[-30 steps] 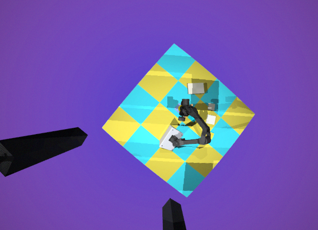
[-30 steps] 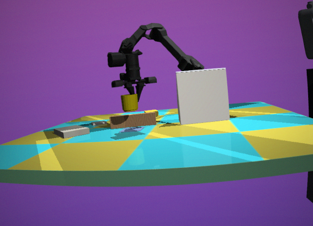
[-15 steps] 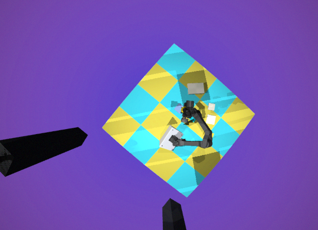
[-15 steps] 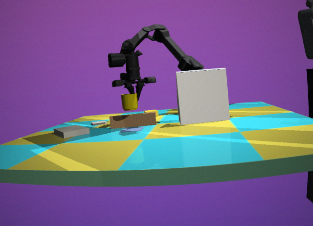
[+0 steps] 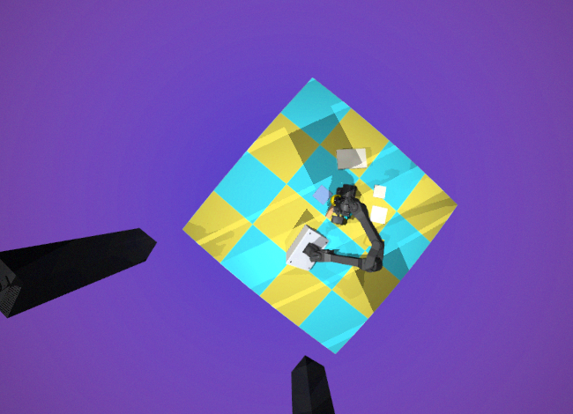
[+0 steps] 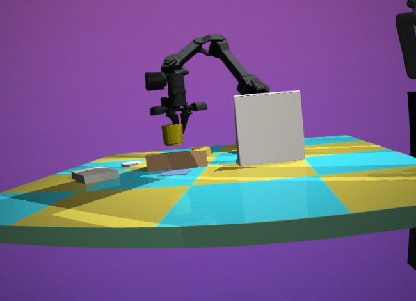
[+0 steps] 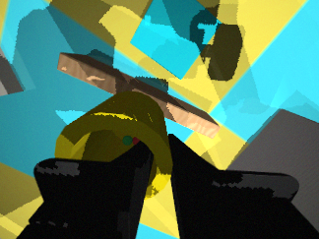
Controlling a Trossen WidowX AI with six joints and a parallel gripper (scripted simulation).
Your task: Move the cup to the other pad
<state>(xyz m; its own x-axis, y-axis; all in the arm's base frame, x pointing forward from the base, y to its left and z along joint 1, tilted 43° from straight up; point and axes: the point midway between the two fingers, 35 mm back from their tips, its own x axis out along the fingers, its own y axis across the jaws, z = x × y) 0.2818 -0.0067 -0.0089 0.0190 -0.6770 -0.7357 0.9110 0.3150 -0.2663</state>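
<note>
Now: the long wooden block 100 mm below my gripper tip and 30 mm ahead of it. From my gripper tip the other things lie so: yellow cup 20 mm ahead, 10 mm to the left; green marble 30 mm to the left, 20 mm below, 20 mm ahead; pad 130 mm below, 80 mm to the left, 20 mm ahead.
</note>
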